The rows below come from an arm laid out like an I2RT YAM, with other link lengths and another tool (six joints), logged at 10 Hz.
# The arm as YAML. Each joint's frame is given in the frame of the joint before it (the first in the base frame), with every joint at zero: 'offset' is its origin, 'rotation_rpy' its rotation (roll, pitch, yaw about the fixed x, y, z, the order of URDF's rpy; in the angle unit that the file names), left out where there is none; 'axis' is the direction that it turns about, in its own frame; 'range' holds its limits. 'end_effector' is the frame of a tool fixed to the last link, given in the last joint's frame.
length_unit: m
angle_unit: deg
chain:
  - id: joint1
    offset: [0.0, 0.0, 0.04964]
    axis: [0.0, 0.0, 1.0]
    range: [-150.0, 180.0]
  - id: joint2
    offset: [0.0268, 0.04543, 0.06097]
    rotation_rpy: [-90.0, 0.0, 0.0]
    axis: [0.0, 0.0, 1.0]
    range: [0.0, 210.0]
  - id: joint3
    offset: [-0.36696, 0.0, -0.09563]
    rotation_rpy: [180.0, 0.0, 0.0]
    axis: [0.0, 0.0, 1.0]
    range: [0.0, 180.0]
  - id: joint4
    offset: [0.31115, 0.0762, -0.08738]
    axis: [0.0, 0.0, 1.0]
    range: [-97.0, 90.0]
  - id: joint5
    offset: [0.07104, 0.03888, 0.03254]
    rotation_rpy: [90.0, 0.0, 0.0]
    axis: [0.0, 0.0, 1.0]
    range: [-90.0, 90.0]
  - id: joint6
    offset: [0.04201, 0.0, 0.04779]
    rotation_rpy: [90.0, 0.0, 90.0]
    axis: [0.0, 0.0, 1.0]
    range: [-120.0, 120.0]
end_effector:
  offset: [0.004, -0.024, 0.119]
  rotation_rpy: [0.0, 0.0, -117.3]
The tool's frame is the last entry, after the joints.
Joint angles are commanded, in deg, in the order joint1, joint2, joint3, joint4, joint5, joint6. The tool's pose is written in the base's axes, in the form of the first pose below.
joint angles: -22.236, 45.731, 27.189, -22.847, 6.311, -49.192
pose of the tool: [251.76, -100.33, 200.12], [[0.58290, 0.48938, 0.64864], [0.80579, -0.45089, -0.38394], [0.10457, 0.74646, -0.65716]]
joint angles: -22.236, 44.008, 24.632, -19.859, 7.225, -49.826
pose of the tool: [248.12, -101.41, 194.46], [[0.58433, 0.46701, 0.66367], [0.80593, -0.42972, -0.40720], [0.09503, 0.77281, -0.62748]]
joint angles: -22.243, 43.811, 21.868, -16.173, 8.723, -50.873
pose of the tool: [246.46, -104.98, 182.81], [[0.59141, 0.45987, 0.66239], [0.80336, -0.40695, -0.43475], [0.06963, 0.78925, -0.61012]]
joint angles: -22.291, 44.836, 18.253, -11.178, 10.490, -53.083
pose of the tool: [244.88, -109.22, 162.81], [[0.59369, 0.47409, 0.65021], [0.80439, -0.37189, -0.46332], [0.02215, 0.79809, -0.60213]]
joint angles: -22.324, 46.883, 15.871, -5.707, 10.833, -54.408
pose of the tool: [249.39, -111.85, 151.18], [[0.58684, 0.47339, 0.65690], [0.80969, -0.34751, -0.47291], [0.00440, 0.80940, -0.58724]]
